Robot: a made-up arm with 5 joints.
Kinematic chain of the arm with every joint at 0, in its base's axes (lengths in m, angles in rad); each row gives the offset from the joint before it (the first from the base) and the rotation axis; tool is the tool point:
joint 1: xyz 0 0 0.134 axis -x
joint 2: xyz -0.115 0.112 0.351 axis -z
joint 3: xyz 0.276 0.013 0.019 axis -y
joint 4: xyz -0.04 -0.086 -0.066 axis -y
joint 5: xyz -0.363 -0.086 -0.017 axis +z
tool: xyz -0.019 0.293 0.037
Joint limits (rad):
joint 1: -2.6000..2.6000
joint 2: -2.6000..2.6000
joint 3: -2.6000..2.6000
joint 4: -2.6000..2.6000
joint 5: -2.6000..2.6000
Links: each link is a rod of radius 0.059 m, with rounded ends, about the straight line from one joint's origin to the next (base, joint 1, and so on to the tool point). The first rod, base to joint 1, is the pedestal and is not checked.
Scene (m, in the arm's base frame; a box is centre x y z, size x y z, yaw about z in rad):
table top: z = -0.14
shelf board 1: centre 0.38 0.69 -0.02 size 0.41 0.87 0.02 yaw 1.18
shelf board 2: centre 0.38 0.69 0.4 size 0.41 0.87 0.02 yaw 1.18
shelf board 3: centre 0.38 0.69 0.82 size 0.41 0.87 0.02 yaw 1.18
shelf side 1: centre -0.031 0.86 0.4 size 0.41 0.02 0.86 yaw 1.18
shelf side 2: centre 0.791 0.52 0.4 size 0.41 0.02 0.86 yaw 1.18
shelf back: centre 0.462 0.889 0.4 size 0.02 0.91 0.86 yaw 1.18
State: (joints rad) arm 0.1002 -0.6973 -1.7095 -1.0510 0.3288
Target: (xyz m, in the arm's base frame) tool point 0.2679 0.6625 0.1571
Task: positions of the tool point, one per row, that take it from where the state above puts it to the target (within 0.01 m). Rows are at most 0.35 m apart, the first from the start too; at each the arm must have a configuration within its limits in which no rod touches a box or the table.
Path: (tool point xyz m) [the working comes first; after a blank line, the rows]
Joints at the target: -0.3273 -0.9102 0.9504 1.2621 0.8573
Straight joint move there: touches shelf board 1, shelf board 3.

1: 0.2821 0.5935 0.6450
2: 0.2396 0.4943 0.6458
3: 0.2006 0.3831 0.6457
4: 0.1985 0.3092 0.7931
5: 0.1265 0.1789 0.9057
6: -0.0081 0.0290 0.9340
7: -0.1714 -0.0876 0.8530
8: -0.3098 -0.1229 0.6751
9: -0.3671 -0.0555 0.4500
10: -0.3041 0.0953 0.2487
11: -0.1165 0.2719 0.1383
12: 0.1586 0.3970 0.1571
13: 0.2395 0.5127 0.1484
14: 0.2679 0.6625 0.1571

